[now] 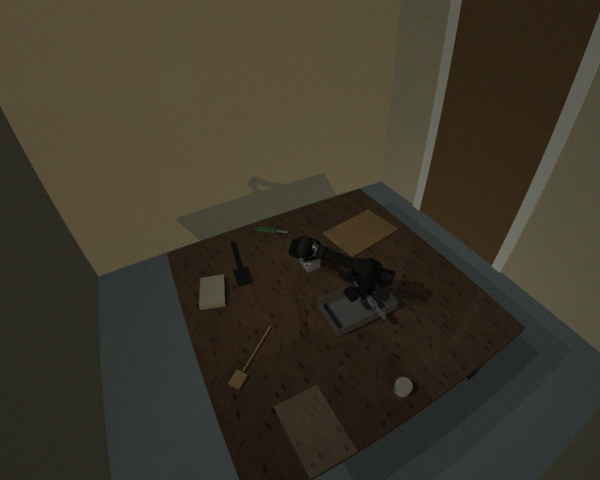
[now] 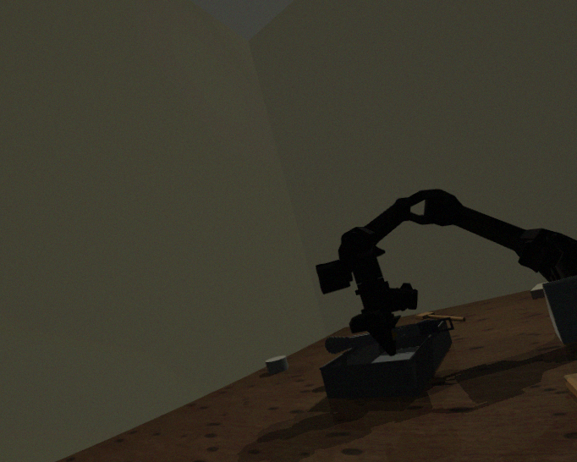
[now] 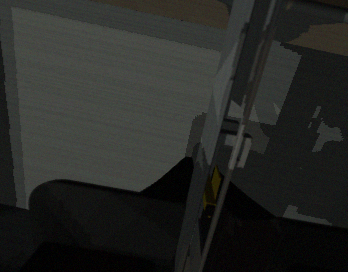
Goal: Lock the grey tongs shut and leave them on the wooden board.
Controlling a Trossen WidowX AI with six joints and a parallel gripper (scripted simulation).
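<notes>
Right now the grey roasting tin is 10 mm ahead of my gripper tip, 30 mm to the right of it and 10 mm below it. The rest, counted from my gripper tip: yellow slider piece 10 mm behind, 40 mm above; white cylinder 400 mm ahead, 100 mm to the right, 20 mm below; wooden board 410 mm behind, 290 mm to the left, 30 mm below.
</notes>
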